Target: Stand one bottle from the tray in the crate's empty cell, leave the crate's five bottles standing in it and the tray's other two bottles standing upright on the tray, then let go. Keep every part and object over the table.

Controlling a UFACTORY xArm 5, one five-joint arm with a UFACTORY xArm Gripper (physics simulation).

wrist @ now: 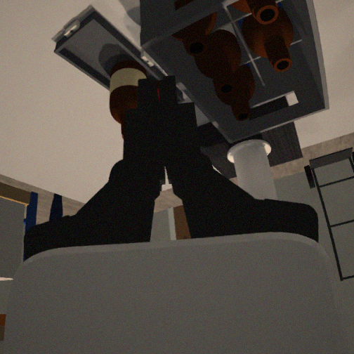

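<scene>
The crate (317,75) is dark grey and stands at the upper right of the wrist view. Several brown bottles, among them one (270,37) at the right and one (217,52) at the left, stand in its cells with their mouths towards the camera. The tray (75,56) lies at the upper left, beside the crate. A brown bottle with a cream label (126,78) appears upright at the tray; its neck is mostly hidden by my left finger. My gripper (160,98) is shut and empty, in front of the gap between that bottle and the crate. A thin red sliver shows at the fingertips. Other tray bottles are hidden or out of view.
A pale round column (257,172) with a flanged top stands below the crate in the view, near a dark wood-grained panel (288,142). The pale table top (45,120) spreads left of the tray. A black wire-framed rack (328,224) stands at the right, beyond the table edge.
</scene>
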